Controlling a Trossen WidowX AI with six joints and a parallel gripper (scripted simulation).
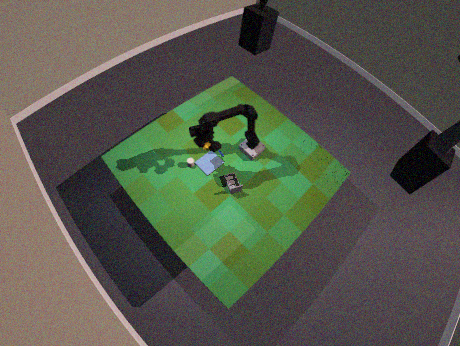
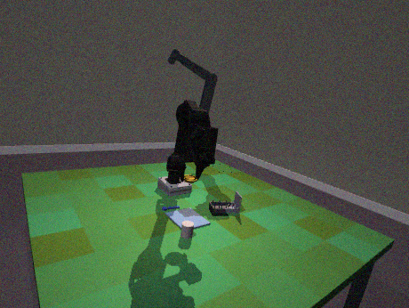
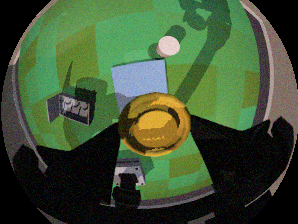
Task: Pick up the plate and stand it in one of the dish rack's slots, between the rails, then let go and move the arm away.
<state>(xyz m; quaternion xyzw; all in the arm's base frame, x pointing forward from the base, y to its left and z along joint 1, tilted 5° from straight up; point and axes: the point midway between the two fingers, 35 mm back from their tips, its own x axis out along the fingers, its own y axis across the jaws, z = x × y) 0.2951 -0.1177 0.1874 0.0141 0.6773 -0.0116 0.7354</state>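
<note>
Now: the dish rack 230 mm to the left of my gripper tip, 150 mm below it and 20 mm behind it. Round my gripper tip: white cup 150 mm below, 90 mm ahead, 50 mm to the right; yellow plate 10 mm above; light blue mat 170 mm below, 20 mm to the left, 10 mm behind.
</note>
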